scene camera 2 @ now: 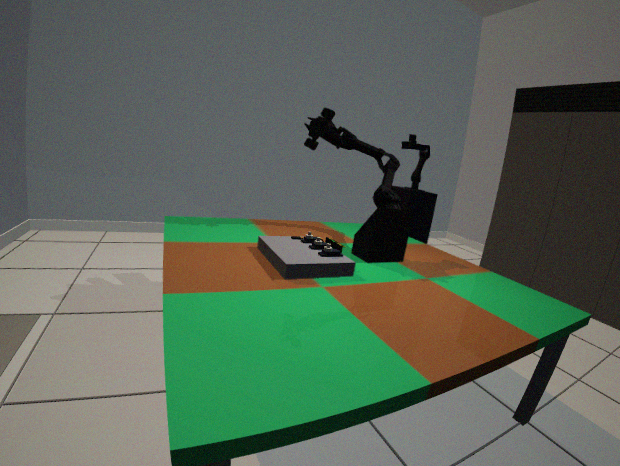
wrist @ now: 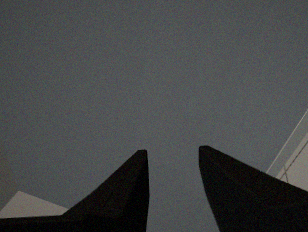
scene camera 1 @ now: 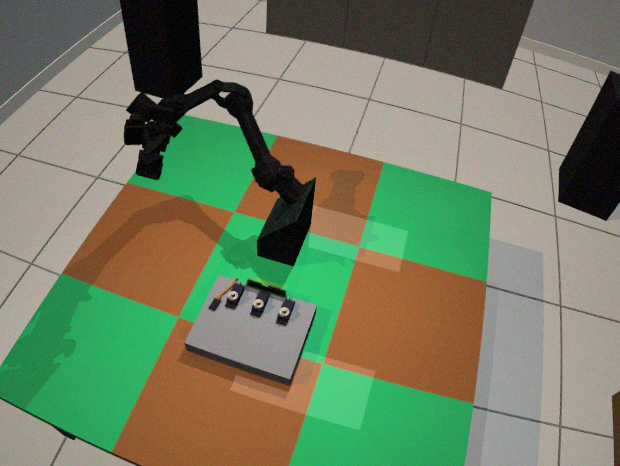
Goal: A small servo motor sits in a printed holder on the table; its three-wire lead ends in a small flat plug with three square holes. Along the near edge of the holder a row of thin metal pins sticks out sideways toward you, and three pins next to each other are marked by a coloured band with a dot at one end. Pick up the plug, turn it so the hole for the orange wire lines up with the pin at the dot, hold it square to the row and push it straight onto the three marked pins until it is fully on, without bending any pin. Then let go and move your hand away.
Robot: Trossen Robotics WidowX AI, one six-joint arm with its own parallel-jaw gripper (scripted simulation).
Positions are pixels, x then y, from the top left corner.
Labels:
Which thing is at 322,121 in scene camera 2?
My gripper.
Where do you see a grey holder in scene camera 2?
292,259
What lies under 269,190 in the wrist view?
My gripper.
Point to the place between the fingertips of my gripper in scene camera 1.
At 146,159

